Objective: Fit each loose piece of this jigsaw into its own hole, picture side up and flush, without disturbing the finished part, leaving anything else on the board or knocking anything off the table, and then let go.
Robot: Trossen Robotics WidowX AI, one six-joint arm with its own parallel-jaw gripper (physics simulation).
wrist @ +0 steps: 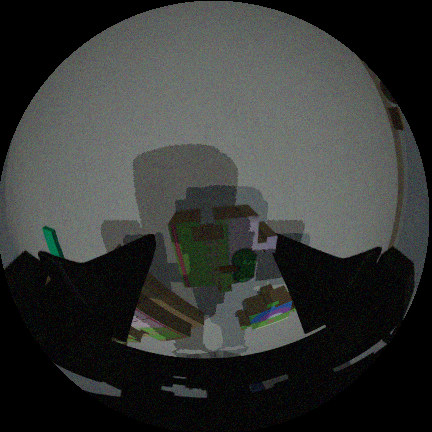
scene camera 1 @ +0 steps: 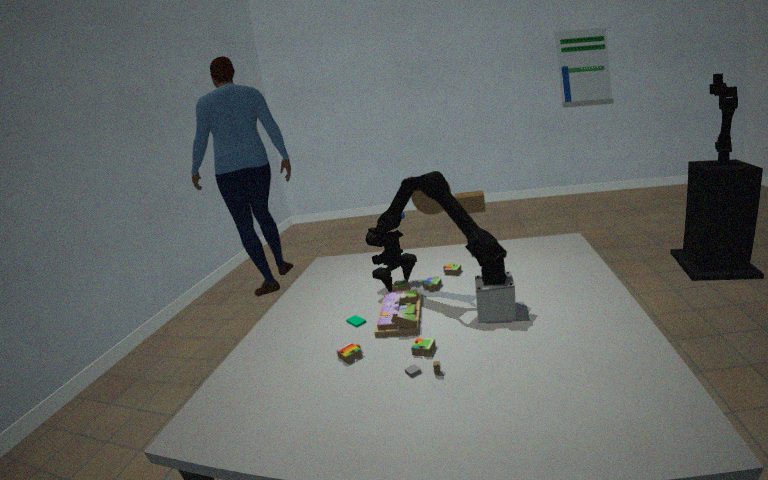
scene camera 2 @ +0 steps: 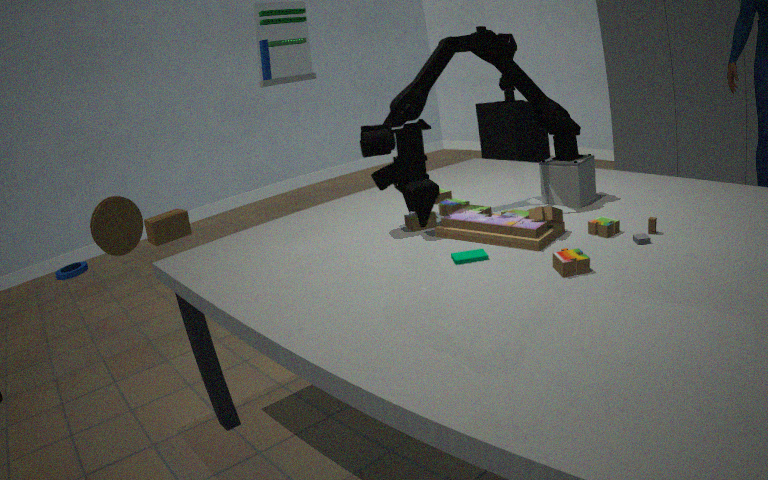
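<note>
My gripper point(scene camera 1: 398, 284) point(scene camera 2: 423, 224) point(wrist: 213, 239) is open, pointing down around a loose piece. That green and lilac tree piece point(scene camera 1: 400, 286) point(scene camera 2: 412, 221) point(wrist: 200, 257) lies picture side up on the table, between the spread fingers, beyond the board's far end in scene camera 1. The jigsaw board point(scene camera 1: 396, 333) point(scene camera 2: 492, 238) holds lilac and green parts; brown sides show at its near right, and I cannot tell whether a piece is tilted there. Other loose pieces are a rainbow piece point(scene camera 1: 432, 283) point(wrist: 270, 311), a far piece point(scene camera 1: 451, 270), a red-yellow piece point(scene camera 1: 349, 352) point(scene camera 2: 572, 262) and a green-orange piece point(scene camera 1: 423, 346) point(scene camera 2: 603, 226).
A flat green tile point(scene camera 1: 355, 320) point(scene camera 2: 470, 256) point(wrist: 52, 242) lies beside the board. A small grey block point(scene camera 1: 412, 370) point(scene camera 2: 641, 238) and a small upright brown block point(scene camera 1: 436, 367) point(scene camera 2: 652, 225) stand near the green-orange piece. The arm's grey base point(scene camera 1: 495, 300) point(scene camera 2: 567, 181) stands on the table.
</note>
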